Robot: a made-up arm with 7 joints. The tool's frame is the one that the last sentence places.
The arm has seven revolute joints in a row. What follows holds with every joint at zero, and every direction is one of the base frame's. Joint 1 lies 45 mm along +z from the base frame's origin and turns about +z. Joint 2 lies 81 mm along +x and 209 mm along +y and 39 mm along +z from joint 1 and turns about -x. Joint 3 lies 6 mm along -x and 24 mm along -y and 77 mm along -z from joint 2 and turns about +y. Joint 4 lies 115 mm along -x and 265 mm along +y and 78 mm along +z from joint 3 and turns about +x. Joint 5 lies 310 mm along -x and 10 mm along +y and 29 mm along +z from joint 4 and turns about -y. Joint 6 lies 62 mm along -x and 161 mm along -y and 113 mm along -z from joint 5 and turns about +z. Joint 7 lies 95 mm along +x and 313 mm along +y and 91 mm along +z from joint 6 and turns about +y. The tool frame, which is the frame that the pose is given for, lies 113 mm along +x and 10 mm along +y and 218 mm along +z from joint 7; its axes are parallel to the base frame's.
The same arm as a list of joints. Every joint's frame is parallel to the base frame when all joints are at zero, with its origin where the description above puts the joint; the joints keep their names.
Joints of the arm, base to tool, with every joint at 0 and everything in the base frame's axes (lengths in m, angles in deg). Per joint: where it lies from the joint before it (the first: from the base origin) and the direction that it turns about. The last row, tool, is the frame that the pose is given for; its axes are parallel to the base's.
joint 1: offset 0 0 0.045 axis 0 0 1
joint 2: offset 0.081 0.209 0.039 axis -1 0 0
joint 3: offset -0.006 -0.024 -0.077 axis 0 1 0
joint 4: offset -0.115 0.265 0.078 axis 1 0 0
joint 5: offset -0.31 0.01 0.029 axis 0 -1 0
joint 6: offset -0.062 -0.161 -0.113 axis 0 0 1
joint 7: offset 0.095 0.313 0.091 axis 0 1 0
tool: offset 0.113 0.01 0.218

